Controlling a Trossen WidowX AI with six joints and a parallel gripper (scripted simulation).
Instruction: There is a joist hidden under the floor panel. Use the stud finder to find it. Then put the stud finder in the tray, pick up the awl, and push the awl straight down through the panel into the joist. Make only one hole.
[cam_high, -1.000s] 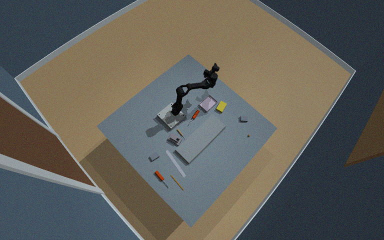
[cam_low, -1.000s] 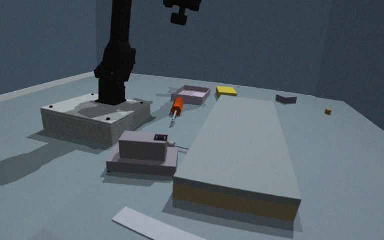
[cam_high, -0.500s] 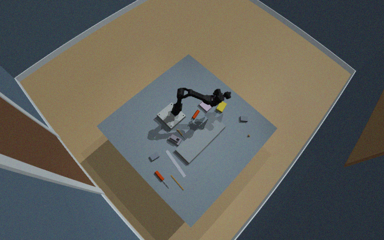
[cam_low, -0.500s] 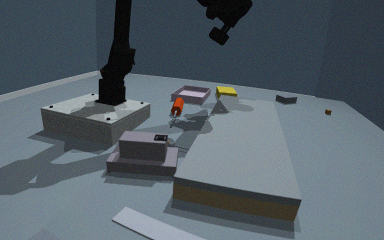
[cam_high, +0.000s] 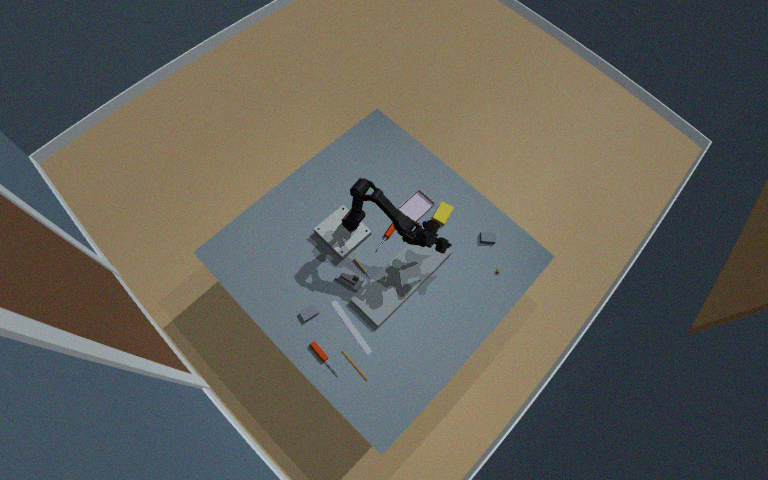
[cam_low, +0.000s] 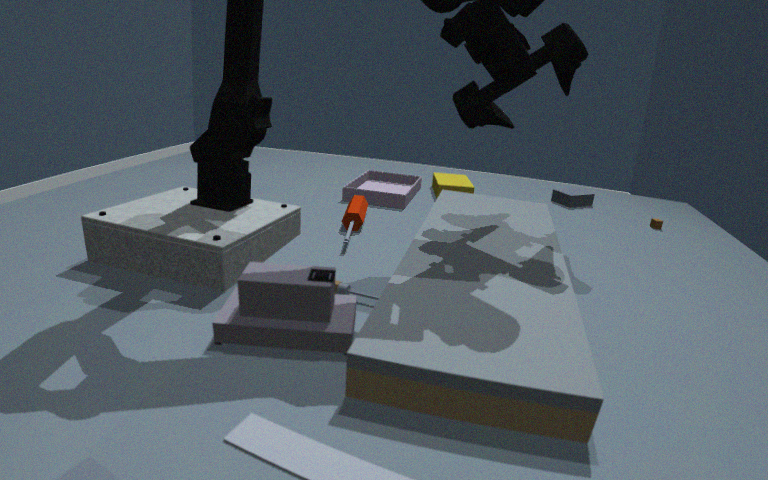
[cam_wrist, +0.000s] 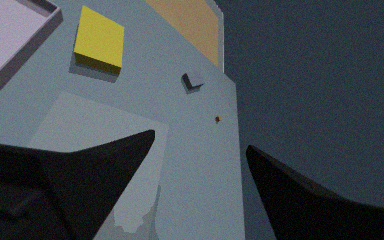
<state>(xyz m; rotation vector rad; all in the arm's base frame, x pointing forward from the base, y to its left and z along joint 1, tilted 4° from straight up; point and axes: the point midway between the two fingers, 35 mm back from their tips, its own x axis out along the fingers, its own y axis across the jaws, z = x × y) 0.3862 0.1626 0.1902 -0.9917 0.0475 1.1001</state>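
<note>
Now: gripper tip 200 mm past the grey stud finder, 380 mm to the left of it and 150 mm above it. Round my gripper tip: yellow block: 130 mm behind, 200 mm to the left, 180 mm below; then tiny orange cube: 270 mm ahead, 170 mm to the left, 190 mm below; then pale tray: 260 mm behind, 130 mm to the left, 180 mm below.
</note>
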